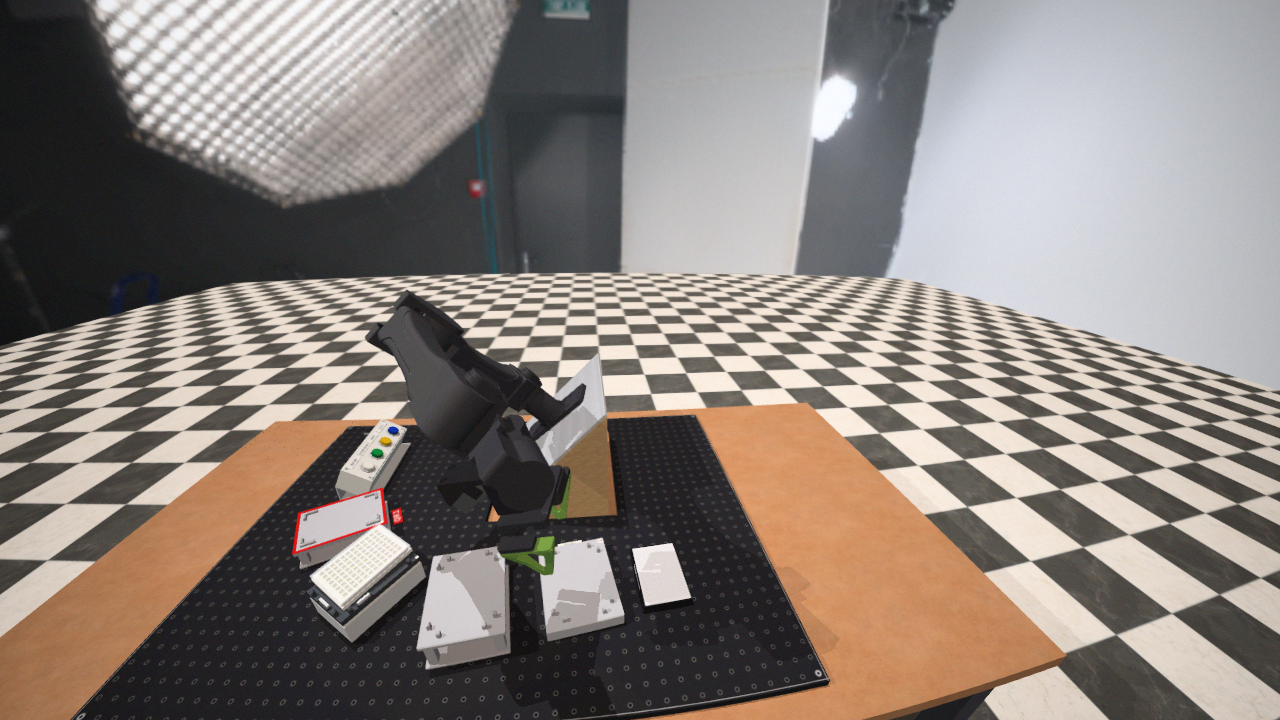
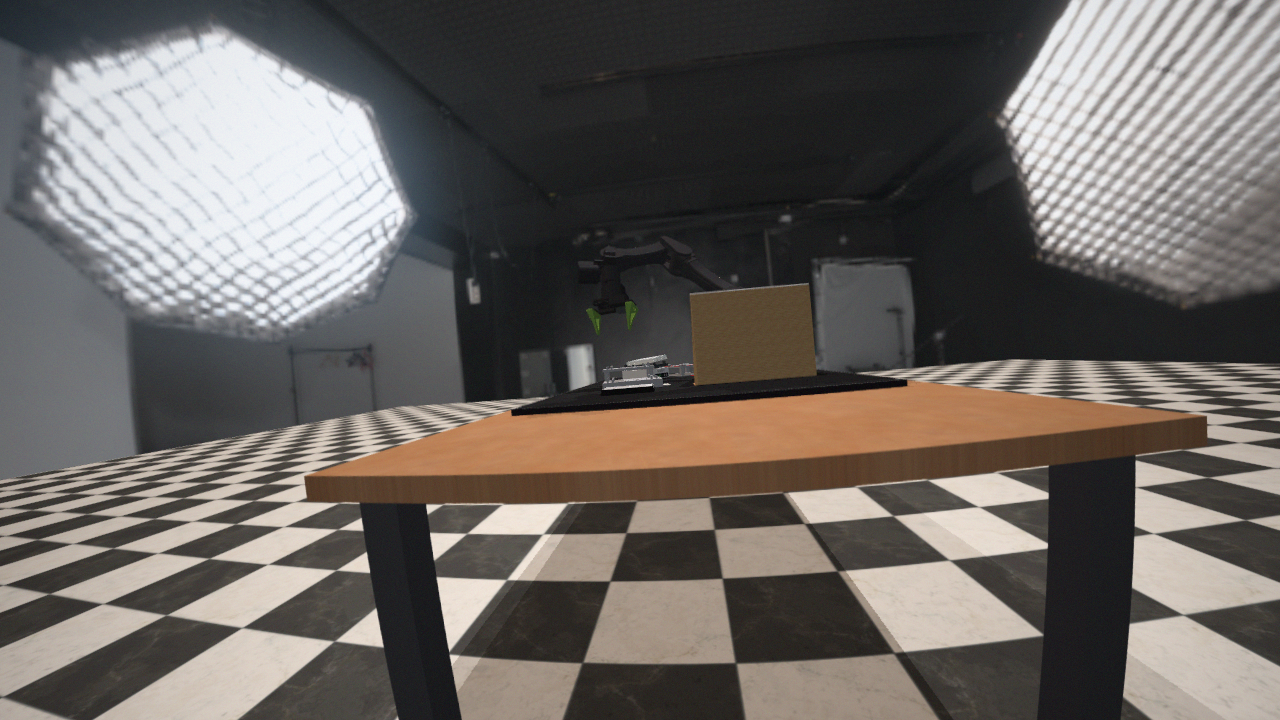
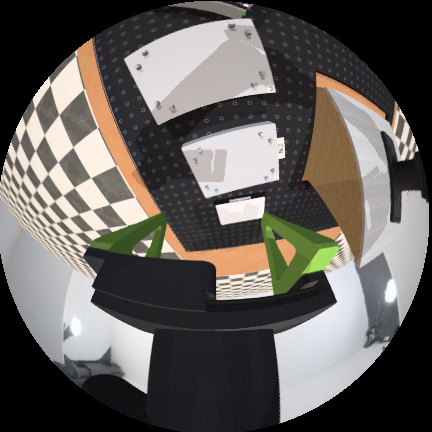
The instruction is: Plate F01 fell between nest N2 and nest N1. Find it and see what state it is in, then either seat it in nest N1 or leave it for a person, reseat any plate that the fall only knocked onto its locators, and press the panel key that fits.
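Places are measured from the arm's base along level axes (x ahead, y left, z up), in metres.
Pixels of known places: gripper, between the fingertips: (image 1: 555,544) (image 2: 613,332) (image 3: 213,217); arm's base, origin of its link: (image 1: 556,416) (image 2: 753,329) (image 3: 393,176).
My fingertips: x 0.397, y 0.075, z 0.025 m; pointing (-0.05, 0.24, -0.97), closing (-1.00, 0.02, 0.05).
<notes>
Ahead of a thing's pixels: the offset from my fingertips to its top centre. "pt": to the spot under its first point. Level surfaces: height alone.
My gripper (image 1: 552,544) (image 2: 614,330) (image 3: 213,217) is open and empty, high above the mat near nest N2. Nest N2 {dx -0.048, dy +0.018, dz -0.129 m} (image 1: 580,586) (image 3: 235,162) is a low white block with small corner locators; no plate lies on it. A taller white nest {dx +0.008, dy -0.150, dz -0.098 m} (image 1: 465,595) (image 3: 200,70) beside it also bears no plate; its label is too small to read. A cream well plate {dx -0.015, dy -0.332, dz -0.075 m} (image 1: 362,565) lies on a further nest {pt dx +0.028, dy -0.291, dz -0.116 m} (image 1: 375,598) and looks tilted; its label is unreadable. The panel {dx -0.341, dy -0.524, dz -0.079 m} (image 1: 368,458) has blue, yellow, green and white keys. I cannot tell which nest is N1 or which plate is F01.
A red-bordered tray {dx -0.136, dy -0.468, dz -0.117 m} (image 1: 340,521) stands between the panel and the well plate. A small white pad {dx -0.075, dy +0.159, dz -0.148 m} (image 1: 660,574) (image 3: 241,210) lies beyond N2. A tall brown block with a sloped pale face (image 1: 586,479) (image 2: 753,335) (image 3: 337,165) stands behind the nests. Everything stands on a black perforated mat {dz -0.162 m} (image 1: 707,644).
</notes>
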